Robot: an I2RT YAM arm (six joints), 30 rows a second.
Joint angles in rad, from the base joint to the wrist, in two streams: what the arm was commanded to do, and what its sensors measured. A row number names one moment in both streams.
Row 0, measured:
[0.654 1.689 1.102 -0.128 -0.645 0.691]
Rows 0 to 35, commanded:
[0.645 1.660 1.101 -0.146 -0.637 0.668]
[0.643 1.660 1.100 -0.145 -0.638 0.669]
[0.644 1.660 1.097 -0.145 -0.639 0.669]
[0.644 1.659 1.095 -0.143 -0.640 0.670]
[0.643 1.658 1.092 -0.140 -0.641 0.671]
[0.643 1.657 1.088 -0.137 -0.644 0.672]
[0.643 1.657 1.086 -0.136 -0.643 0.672]
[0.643 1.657 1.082 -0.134 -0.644 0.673]
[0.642 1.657 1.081 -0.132 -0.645 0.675]
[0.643 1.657 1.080 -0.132 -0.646 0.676]
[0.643 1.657 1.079 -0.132 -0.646 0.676]
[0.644 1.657 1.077 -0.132 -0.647 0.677]
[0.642 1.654 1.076 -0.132 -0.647 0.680]
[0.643 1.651 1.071 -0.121 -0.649 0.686]
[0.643 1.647 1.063 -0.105 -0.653 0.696]
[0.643 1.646 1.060 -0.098 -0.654 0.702]
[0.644 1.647 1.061 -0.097 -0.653 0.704]
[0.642 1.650 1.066 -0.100 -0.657 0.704]
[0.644 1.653 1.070 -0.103 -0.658 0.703]
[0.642 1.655 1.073 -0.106 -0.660 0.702]
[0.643 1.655 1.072 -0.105 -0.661 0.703]
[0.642 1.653 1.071 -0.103 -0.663 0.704]
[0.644 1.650 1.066 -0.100 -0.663 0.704]
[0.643 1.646 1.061 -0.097 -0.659 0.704]
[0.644 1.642 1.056 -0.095 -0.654 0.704]
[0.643 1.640 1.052 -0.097 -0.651 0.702]
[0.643 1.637 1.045 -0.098 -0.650 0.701]
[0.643 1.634 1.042 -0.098 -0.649 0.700]
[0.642 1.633 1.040 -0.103 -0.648 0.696]
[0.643 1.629 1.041 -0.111 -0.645 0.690]
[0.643 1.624 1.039 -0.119 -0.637 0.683]
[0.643 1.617 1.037 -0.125 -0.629 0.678]
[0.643 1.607 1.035 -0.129 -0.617 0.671]
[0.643 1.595 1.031 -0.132 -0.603 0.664]
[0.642 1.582 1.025 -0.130 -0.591 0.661]
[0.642 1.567 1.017 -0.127 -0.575 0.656]
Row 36, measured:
[0.646 1.617 1.019 -0.109 -0.620 0.685]
